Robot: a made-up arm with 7 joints. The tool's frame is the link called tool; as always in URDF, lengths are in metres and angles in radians. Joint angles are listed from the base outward.
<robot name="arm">
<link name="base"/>
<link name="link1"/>
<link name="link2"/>
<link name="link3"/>
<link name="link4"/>
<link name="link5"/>
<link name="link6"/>
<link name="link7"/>
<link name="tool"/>
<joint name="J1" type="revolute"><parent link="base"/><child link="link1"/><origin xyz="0 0 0.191" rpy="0 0 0"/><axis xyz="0 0 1"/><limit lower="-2.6" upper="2.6"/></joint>
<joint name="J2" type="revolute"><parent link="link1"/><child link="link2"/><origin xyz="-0.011 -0.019 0.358" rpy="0 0 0"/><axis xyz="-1 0 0"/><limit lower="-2.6" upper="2.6"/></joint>
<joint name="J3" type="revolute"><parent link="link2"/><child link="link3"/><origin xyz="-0.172 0.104 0.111" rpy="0 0 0"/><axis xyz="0 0 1"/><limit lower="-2.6" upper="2.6"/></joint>
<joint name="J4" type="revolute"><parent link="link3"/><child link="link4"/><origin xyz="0.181 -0.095 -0.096" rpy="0 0 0"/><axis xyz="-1 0 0"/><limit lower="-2.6" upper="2.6"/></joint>
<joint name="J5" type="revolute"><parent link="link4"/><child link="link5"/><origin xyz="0.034 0.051 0.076" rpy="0 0 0"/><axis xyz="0 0 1"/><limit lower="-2.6" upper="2.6"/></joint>
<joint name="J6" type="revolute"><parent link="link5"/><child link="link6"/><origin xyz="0.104 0.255 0.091" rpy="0 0 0"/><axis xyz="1 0 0"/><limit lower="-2.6" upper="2.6"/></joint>
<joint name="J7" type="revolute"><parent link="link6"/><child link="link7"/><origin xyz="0.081 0.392 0.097" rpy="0 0 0"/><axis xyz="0 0 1"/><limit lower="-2.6" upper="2.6"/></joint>
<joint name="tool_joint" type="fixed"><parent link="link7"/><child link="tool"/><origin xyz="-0.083 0.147 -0.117" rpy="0 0 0"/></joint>
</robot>
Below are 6 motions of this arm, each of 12 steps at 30 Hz.
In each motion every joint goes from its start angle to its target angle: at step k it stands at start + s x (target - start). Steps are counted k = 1, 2, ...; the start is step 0. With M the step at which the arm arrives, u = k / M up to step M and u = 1 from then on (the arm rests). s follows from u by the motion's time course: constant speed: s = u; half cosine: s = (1 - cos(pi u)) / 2; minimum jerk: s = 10 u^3 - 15 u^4 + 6 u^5.
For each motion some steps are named. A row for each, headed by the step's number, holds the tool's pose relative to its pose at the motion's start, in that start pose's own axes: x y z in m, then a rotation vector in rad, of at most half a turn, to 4 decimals.
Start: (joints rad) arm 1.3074 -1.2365 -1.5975 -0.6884 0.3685 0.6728 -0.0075
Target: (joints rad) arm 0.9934 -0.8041 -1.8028 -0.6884 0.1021 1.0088 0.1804
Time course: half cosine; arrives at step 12
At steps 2, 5, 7, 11, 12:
2: -0.0165 -0.0009 0.0256 0.0296 -0.0413 0.0255
5: -0.1072 -0.0174 0.1401 0.1671 -0.2348 0.1476
7: -0.2045 -0.0498 0.2298 0.2874 -0.4079 0.2595
11: -0.3624 -0.1247 0.3274 0.4533 -0.6560 0.4236
12: -0.3705 -0.1292 0.3311 0.4613 -0.6683 0.4318

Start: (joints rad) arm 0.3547 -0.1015 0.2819 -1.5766 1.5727 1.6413 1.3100
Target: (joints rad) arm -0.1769 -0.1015 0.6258 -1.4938 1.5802 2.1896 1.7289
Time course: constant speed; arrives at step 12
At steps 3, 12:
3: -0.0339 -0.0248 0.0374 0.0294 -0.0867 0.0778
12: -0.1330 -0.1084 0.1436 0.0284 -0.3617 0.2967

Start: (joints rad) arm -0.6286 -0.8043 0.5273 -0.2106 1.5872 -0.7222 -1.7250
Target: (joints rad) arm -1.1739 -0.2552 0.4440 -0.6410 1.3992 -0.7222 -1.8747
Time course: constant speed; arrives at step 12
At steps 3, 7, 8, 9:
3: 0.0169 0.0682 -0.0949 -0.1396 -0.0688 -0.1210
7: 0.0677 0.1394 -0.2383 -0.3165 -0.1847 -0.3007
8: 0.0859 0.1527 -0.2758 -0.3585 -0.2180 -0.3484
9: 0.1063 0.1639 -0.3136 -0.3996 -0.2530 -0.3971

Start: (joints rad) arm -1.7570 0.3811 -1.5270 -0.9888 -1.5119 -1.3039 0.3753
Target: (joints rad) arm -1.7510 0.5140 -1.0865 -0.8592 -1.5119 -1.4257 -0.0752
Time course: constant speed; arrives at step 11
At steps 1, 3, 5, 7, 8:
1: -0.0016 0.0217 -0.0149 -0.0483 -0.0186 -0.0429
3: -0.0034 0.0614 -0.0467 -0.1418 -0.0631 -0.1308
5: -0.0030 0.0958 -0.0805 -0.2309 -0.1172 -0.2212
7: -0.0002 0.1249 -0.1153 -0.3150 -0.1806 -0.3135
8: 0.0020 0.1374 -0.1327 -0.3550 -0.2156 -0.3603

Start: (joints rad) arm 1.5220 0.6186 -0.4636 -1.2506 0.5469 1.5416 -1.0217
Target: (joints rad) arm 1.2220 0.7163 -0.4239 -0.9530 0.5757 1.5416 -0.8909
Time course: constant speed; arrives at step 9
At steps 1, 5, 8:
1: 0.0231 -0.0011 -0.0351 -0.0145 -0.0533 0.0019
5: 0.1386 -0.0051 -0.1556 -0.0707 -0.2640 -0.0012
8: 0.2454 -0.0077 -0.2212 -0.1106 -0.4189 -0.0156

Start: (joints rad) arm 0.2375 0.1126 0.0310 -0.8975 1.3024 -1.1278 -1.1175
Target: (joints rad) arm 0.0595 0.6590 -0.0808 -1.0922 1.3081 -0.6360 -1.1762
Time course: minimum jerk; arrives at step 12
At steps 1, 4, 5, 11, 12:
1: -0.0006 0.0003 0.0001 -0.0009 0.0016 0.0006
4: -0.0252 0.0117 0.0049 -0.0407 0.0666 0.0203
5: -0.0400 0.0203 0.0072 -0.0688 0.1102 0.0302
11: -0.0961 0.0704 0.0080 -0.2160 0.3165 0.0451
12: -0.0964 0.0709 0.0079 -0.2172 0.3181 0.0450

